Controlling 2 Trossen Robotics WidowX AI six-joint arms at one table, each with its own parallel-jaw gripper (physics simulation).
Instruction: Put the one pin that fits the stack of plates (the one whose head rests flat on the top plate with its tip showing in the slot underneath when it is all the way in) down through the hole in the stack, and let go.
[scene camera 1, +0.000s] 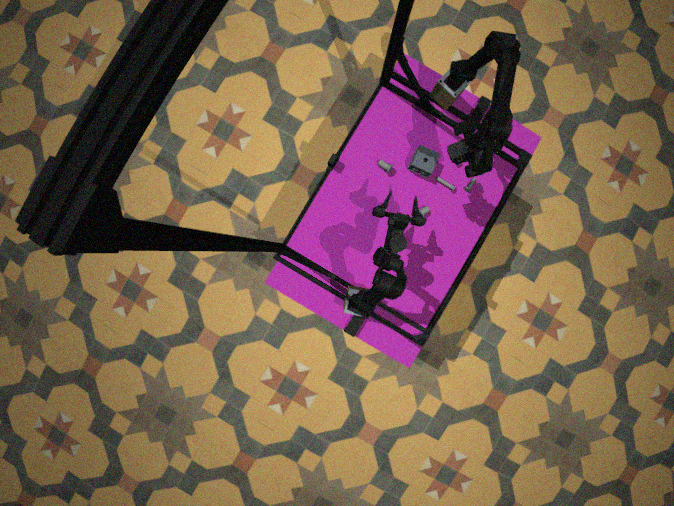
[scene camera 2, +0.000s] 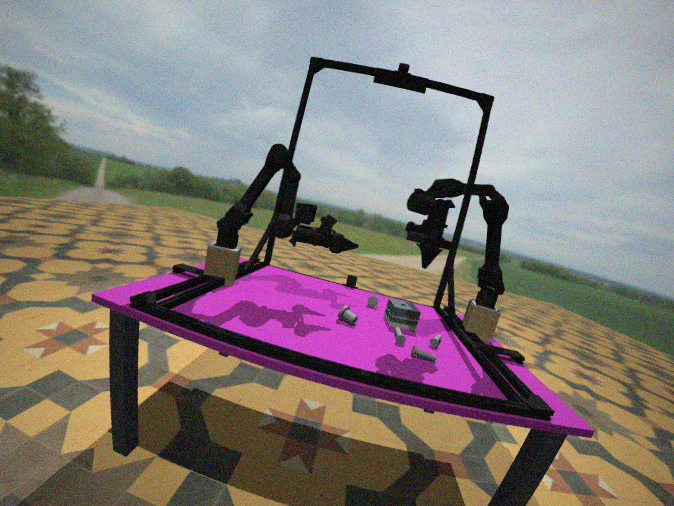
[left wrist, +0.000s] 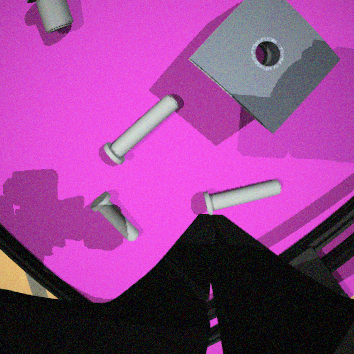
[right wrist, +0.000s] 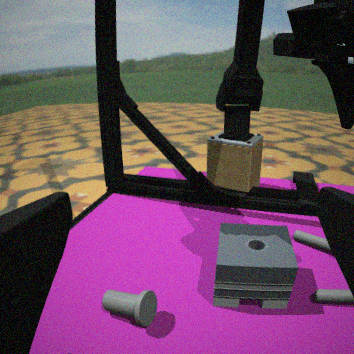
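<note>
The grey stack of plates (scene camera 1: 421, 165) (scene camera 2: 401, 314) (left wrist: 227, 65) (right wrist: 255, 274) has an open hole in its top. A long pin (scene camera 1: 446, 185) (scene camera 2: 399, 336) (left wrist: 142, 127) (right wrist: 334, 296) lies beside it. A slimmer pin (scene camera 2: 434, 341) (left wrist: 245, 195) (right wrist: 312, 240) and a short pin (scene camera 1: 470, 185) (scene camera 2: 423, 354) (left wrist: 119, 221) lie nearby. A stubby wide-headed pin (scene camera 1: 384, 165) (scene camera 2: 372, 301) (right wrist: 120, 304) lies across from these. Another thick pin (scene camera 1: 424, 211) (scene camera 2: 348, 315) (left wrist: 54, 15) lies near my right gripper in scene camera 1. My left gripper (scene camera 2: 427, 265) (left wrist: 208, 226) is shut, empty, above the table. My right gripper (scene camera 1: 402, 194) (scene camera 2: 354, 246) is open, empty, raised.
The magenta table (scene camera 1: 348, 201) (scene camera 2: 261, 343) has black rails (scene camera 1: 473, 247) (scene camera 2: 326, 362) along its edges. A tall black frame (scene camera 2: 481, 138) (right wrist: 107, 100) rises from the table. The left arm's mounting block (scene camera 2: 481, 321) (right wrist: 235, 167) stands behind the stack in the right wrist view.
</note>
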